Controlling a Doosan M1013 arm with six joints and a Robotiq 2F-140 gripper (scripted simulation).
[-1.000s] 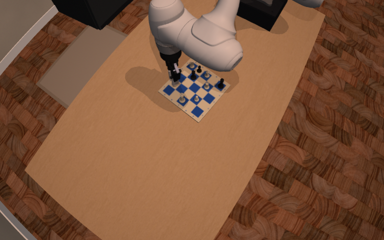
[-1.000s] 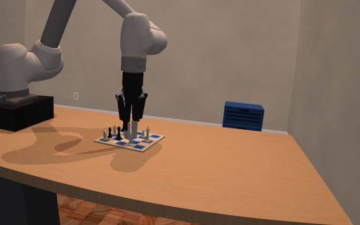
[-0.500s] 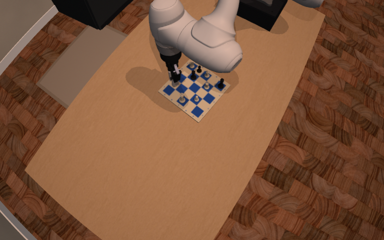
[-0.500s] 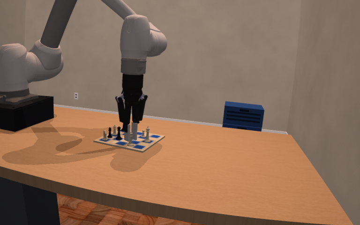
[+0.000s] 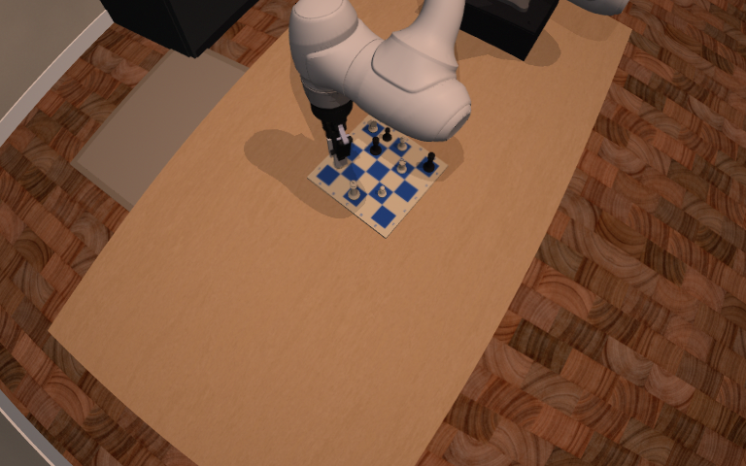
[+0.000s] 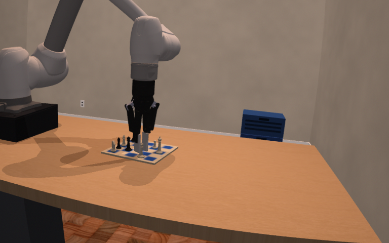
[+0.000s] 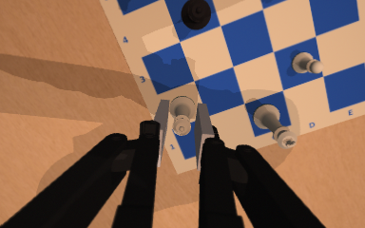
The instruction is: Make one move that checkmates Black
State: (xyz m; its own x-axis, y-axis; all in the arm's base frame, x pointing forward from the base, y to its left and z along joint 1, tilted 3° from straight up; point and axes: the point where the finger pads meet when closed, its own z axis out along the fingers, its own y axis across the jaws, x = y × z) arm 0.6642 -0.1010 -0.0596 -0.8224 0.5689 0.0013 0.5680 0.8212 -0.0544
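My hand is 5 cm short of the white king, 7 cm to the right of it and 2 cm above it. Also, from my hand: chessboard 3 cm behind, 8 cm to the left, 6 cm below; white pawn 1 cm ahead, 12 cm to the left, 4 cm below.
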